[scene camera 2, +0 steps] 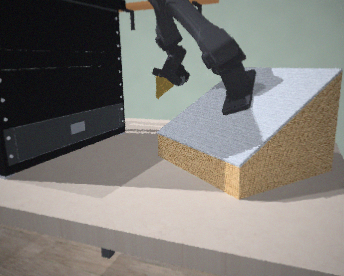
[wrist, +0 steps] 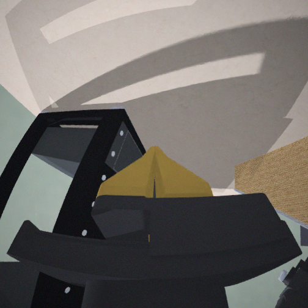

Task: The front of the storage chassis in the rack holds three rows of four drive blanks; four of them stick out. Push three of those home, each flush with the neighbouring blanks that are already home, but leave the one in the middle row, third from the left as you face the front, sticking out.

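Where they show: gripper, fingertip midpoint: [scene camera 2: 157, 98]; arm's base, origin of the base link: [scene camera 2: 240, 92].
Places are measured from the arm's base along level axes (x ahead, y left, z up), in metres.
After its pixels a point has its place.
Note:
My gripper [scene camera 2: 157, 97] @[z -0.049, x 0.358, y -0.188 m] [wrist: 154, 151] is shut and empty, its yellow fingertips together and pointing down. In the scene view it hangs in the air to the right of the rack [scene camera 2: 120, 90] @[z -0.015, x 0.460, y -0.101 m] [wrist: 75, 200], apart from it. The rack is black and stands at the left, with a row of bright screw holes on its post. A grey panel with a pale label [scene camera 2: 77, 128] @[z -0.107, x 0.457, y 0.133 m] is at the bottom of the rack. The storage chassis and its drive blanks cannot be made out in either view; the upper part of the rack is too dark.
A wedge block with a pale top [scene camera 2: 200, 122] @[z -0.070, x 0.078, y 0.094 m] and tan, grainy sides [scene camera 2: 290, 145] @[z -0.092, x -0.146, y 0.156 m] [wrist: 275, 182] stands on the table [scene camera 2: 150, 207] @[z -0.179, x 0.072, y 0.367 m] [wrist: 200, 130], right of the rack. The arm [scene camera 2: 222, 47] @[z 0.114, x 0.033, y 0.061 m] is mounted on its slope. An orange bar with dark hooks is on the wall behind.

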